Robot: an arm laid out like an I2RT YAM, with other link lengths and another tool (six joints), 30 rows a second.
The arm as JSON. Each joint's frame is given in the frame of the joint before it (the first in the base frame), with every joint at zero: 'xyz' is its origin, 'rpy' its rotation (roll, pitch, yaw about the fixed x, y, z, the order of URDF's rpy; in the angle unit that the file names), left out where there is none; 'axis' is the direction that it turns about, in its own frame. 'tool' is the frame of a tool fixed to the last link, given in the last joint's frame.
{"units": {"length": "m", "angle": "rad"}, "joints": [
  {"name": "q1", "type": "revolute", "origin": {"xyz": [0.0, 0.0, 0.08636], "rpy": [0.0, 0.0, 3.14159]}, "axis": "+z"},
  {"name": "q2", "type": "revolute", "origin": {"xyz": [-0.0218, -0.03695, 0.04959], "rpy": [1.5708, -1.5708, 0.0]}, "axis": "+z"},
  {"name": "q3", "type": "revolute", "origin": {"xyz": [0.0, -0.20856, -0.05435], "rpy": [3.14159, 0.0, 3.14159]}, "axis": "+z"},
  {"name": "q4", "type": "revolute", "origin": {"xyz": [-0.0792, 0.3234, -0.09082], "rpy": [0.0, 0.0, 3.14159]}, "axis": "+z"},
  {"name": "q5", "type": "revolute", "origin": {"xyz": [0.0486, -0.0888, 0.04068], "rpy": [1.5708, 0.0, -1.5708]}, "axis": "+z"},
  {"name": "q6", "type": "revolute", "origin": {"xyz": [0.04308, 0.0, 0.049], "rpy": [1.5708, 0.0, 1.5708]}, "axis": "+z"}
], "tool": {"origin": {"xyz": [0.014, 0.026, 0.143], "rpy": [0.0, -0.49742, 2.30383]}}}
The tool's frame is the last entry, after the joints.
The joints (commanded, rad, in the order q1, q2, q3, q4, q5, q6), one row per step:
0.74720, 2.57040, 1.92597, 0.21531, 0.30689, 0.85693
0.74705, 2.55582, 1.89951, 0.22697, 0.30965, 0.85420
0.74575, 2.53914, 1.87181, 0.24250, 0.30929, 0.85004
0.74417, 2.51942, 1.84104, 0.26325, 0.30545, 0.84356
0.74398, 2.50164, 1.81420, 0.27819, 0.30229, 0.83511
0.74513, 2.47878, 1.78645, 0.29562, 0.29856, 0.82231
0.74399, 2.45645, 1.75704, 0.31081, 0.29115, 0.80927
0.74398, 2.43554, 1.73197, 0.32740, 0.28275, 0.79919
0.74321, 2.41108, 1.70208, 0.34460, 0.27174, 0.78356
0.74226, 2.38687, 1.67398, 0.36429, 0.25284, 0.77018
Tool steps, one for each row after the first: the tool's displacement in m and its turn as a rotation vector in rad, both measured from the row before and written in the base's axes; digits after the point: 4 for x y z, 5 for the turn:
-0.0020, -0.0028, -0.0011, -0.00329, -0.00162, -0.00158
-0.0014, -0.0027, 0.0006, -0.00034, -0.00473, 0.00067
-0.0014, -0.0022, 0.0022, 0.00225, -0.00845, 0.00444
-0.0021, -0.0016, 0.0015, -0.00223, -0.00661, 0.00594
-0.0022, -0.0004, 0.0052, -0.00126, -0.01307, 0.00938
-0.0021, -0.0017, 0.0033, -0.00346, -0.00907, 0.01048
-0.0020, -0.0002, 0.0049, 0.00219, -0.01100, 0.01139
-0.0025, -0.0009, 0.0048, -0.00231, -0.01230, 0.01493
-0.0027, 0.0007, 0.0061, 0.00428, -0.01281, 0.02127

